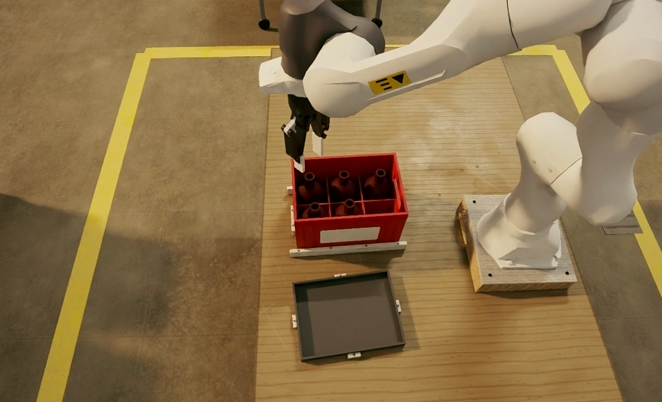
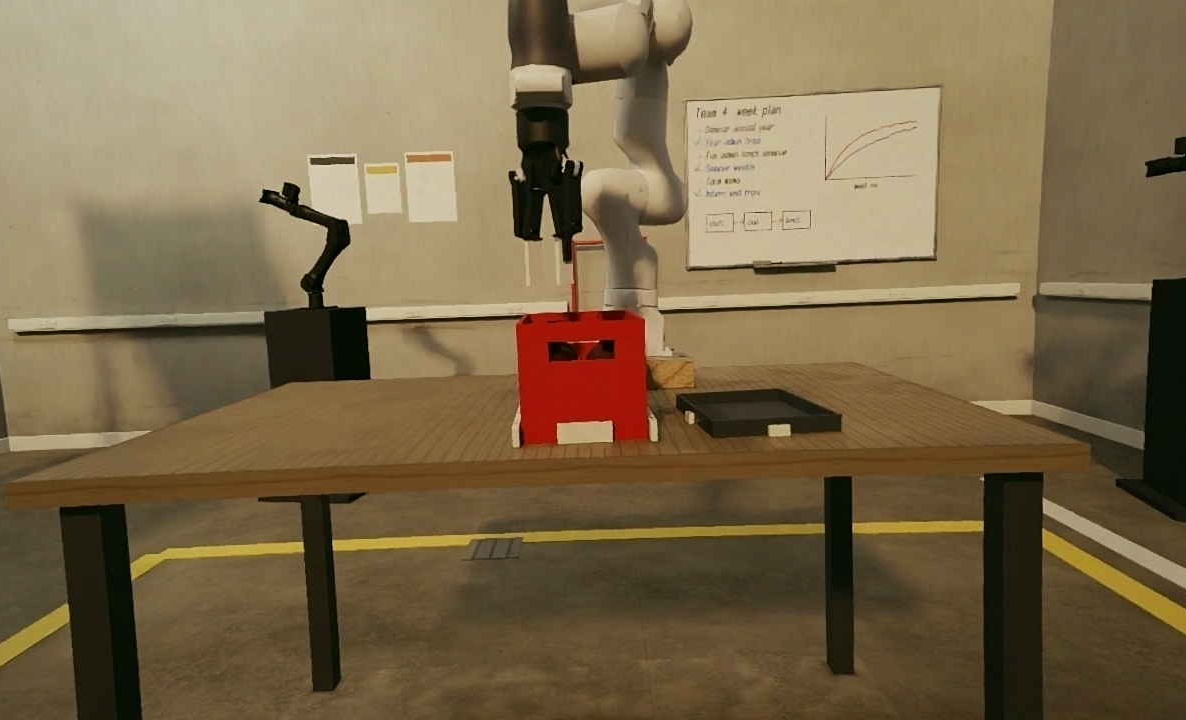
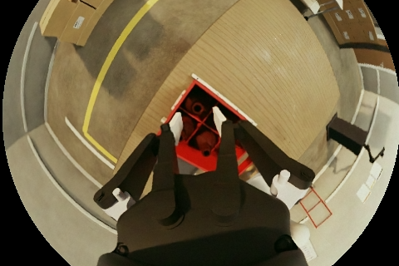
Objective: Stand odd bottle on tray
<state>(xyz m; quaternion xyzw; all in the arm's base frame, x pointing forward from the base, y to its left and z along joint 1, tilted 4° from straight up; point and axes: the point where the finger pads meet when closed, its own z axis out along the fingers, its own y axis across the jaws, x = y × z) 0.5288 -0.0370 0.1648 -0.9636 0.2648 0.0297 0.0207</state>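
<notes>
Now: hand 10 cm past the crate, 2 cm to the right of it and 17 cm above it. Round my hand: glass bottle: 11 cm behind, 6 cm to the left, 17 cm below; dark tray: 15 cm behind, 29 cm to the left, 25 cm below.
</notes>
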